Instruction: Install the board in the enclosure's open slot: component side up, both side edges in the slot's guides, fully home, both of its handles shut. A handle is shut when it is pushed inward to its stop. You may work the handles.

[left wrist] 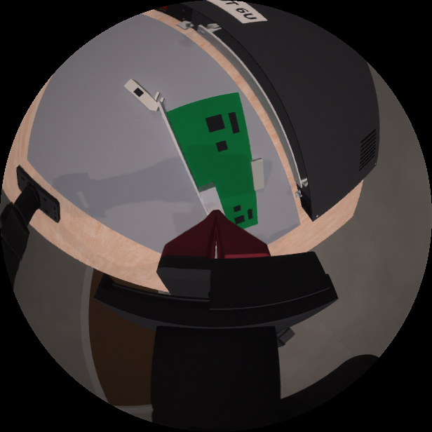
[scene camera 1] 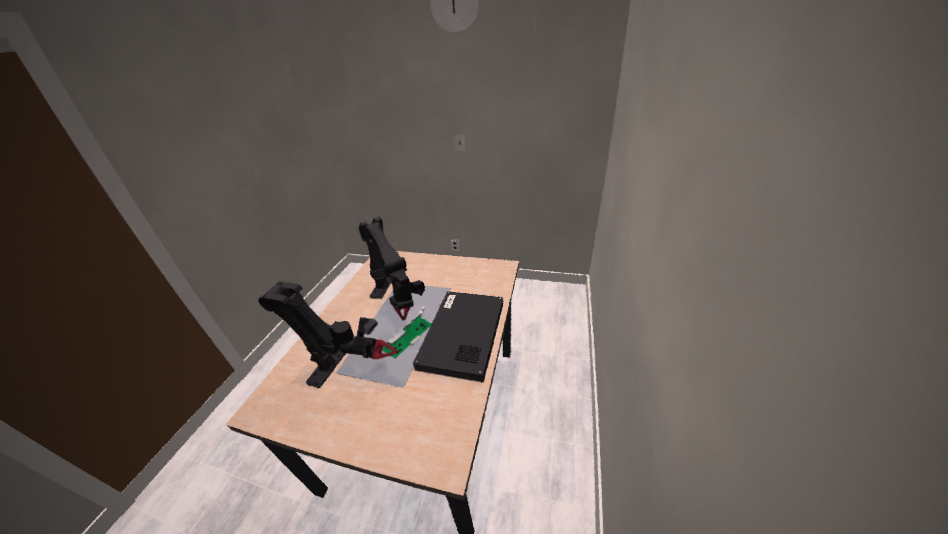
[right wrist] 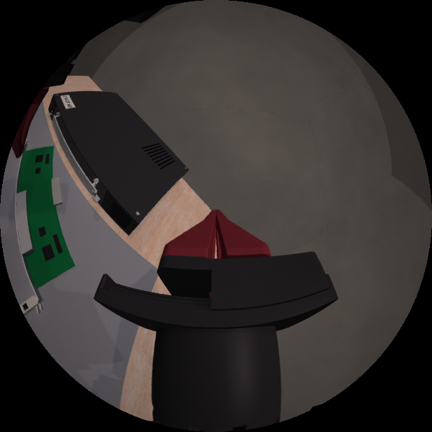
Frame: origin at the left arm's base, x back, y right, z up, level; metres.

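Where they show: left gripper, fingertip midpoint: (scene camera 1: 403, 319); right gripper, fingertip midpoint: (scene camera 1: 396, 351); left arm's base, origin of the base link: (scene camera 1: 382, 286); right arm's base, origin of the base link: (scene camera 1: 328, 366).
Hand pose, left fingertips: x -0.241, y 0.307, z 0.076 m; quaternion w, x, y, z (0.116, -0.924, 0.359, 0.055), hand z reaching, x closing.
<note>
Each offset is from my left fingertips to the top centre of the thing. "pt": to the spot under its first point. Level surfaces: height alone.
The green board @[pt dx -0.035, dy -0.015, dz -0.071 m] (scene camera 1: 415, 329) (left wrist: 232, 170) (right wrist: 40, 210) lies component side up on the grey mat, outside the enclosure. One pale handle (left wrist: 141, 94) sticks out from its front edge; the handle at the other end (right wrist: 29, 304) shows in the right wrist view. The black enclosure @[dx -0.245, dy -0.009, dz -0.026 m] (scene camera 1: 461, 331) (left wrist: 310, 90) (right wrist: 115, 135) stands beside the board, its slotted front facing the mat. My left gripper (scene camera 1: 403, 317) (left wrist: 215, 215) is shut and empty, above the board's front-edge side. My right gripper (scene camera 1: 396, 351) (right wrist: 215, 215) is shut and empty, above the board's lower end in the scene view.
The grey mat @[dz -0.074 m] (scene camera 1: 391, 376) (left wrist: 100, 135) (right wrist: 100, 280) lies on the wooden table @[dz -0.076 m] (scene camera 1: 384, 424). A silver strip (left wrist: 270, 115) with small fittings at its ends runs along the enclosure's front. A label @[dx -0.164, dy -0.167, dz -0.027 m] (scene camera 1: 449, 301) marks the enclosure's upper corner in the scene view.
</note>
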